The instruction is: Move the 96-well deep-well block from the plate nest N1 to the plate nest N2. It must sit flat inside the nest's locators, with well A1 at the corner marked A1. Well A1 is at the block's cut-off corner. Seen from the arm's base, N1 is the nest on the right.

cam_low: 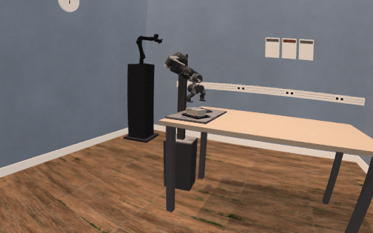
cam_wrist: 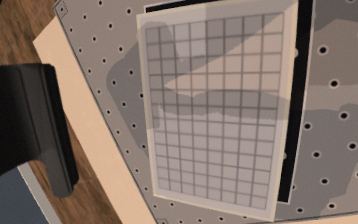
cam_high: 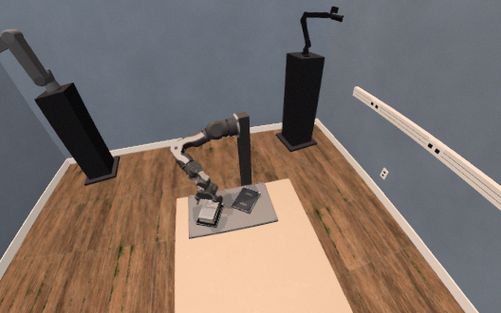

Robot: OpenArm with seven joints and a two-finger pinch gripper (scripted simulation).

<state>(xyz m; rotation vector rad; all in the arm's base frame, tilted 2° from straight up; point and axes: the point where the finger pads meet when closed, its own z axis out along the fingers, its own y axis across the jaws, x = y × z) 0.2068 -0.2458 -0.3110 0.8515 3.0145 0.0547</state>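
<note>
The 96-well deep-well block lies 10 mm to the right of my hand and 70 mm below it. Round my hand: black plate nest (10 mm to the right, 90 mm below).
</note>
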